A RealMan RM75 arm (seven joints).
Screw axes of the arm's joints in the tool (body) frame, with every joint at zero. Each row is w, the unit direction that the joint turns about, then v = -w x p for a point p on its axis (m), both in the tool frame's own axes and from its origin. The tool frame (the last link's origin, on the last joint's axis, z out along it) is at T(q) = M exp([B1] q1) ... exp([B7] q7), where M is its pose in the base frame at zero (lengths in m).
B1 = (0, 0, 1, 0, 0, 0)
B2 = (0, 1, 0, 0.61, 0, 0)
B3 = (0, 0, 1, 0, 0, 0)
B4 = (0, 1, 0, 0.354, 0, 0)
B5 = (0, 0, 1, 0, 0, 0)
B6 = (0, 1, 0, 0.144, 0, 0)
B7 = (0, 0, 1, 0, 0, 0)
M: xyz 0 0 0.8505 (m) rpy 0 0 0 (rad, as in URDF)
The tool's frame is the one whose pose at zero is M.
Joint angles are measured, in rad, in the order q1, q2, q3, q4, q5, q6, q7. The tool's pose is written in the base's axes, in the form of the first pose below.
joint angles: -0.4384 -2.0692 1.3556 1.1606 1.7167 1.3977 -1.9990
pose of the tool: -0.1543 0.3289 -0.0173 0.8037 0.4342 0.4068 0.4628 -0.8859 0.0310
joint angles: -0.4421 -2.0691 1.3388 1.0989 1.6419 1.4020 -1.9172
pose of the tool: -0.1568 0.3299 -0.0169 0.7810 0.4150 0.4666 0.4458 -0.8938 0.0487
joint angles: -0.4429 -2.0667 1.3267 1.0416 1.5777 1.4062 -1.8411
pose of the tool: -0.1611 0.3304 -0.0163 0.7590 0.3969 0.5161 0.4329 -0.8998 0.0554
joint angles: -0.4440 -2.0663 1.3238 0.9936 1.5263 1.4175 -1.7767
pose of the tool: -0.1640 0.3289 -0.0176 0.7423 0.3806 0.5514 0.4162 -0.9069 0.0658
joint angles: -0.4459 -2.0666 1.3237 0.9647 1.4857 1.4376 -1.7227
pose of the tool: -0.1635 0.3265 -0.0179 0.7332 0.3557 0.5795 0.3868 -0.9191 0.0749
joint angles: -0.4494 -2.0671 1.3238 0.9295 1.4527 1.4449 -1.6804
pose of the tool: -0.1651 0.3257 -0.0195 0.7198 0.3456 0.6020 0.3768 -0.9229 0.0793
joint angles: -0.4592 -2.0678 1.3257 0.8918 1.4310 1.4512 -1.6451
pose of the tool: -0.1662 0.3254 -0.0225 0.7120 0.3404 0.6142 0.3684 -0.9257 0.0860
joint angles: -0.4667 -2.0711 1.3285 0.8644 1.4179 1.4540 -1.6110
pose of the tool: -0.1666 0.3248 -0.0261 0.7099 0.3295 0.6225 0.3564 -0.9304 0.0861
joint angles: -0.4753 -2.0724 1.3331 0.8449 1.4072 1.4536 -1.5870
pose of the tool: -0.1659 0.3251 -0.0286 0.7099 0.3197 0.6275 0.3458 -0.9345 0.0850
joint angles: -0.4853 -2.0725 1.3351 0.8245 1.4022 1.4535 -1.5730
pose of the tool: -0.1659 0.3257 -0.0310 0.7100 0.3187 0.6280 0.3424 -0.9355 0.0877
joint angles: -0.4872 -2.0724 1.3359 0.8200 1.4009 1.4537 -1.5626
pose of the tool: -0.1660 0.3257 -0.0315 0.7125 0.3118 0.6286 0.3365 -0.9380 0.0840
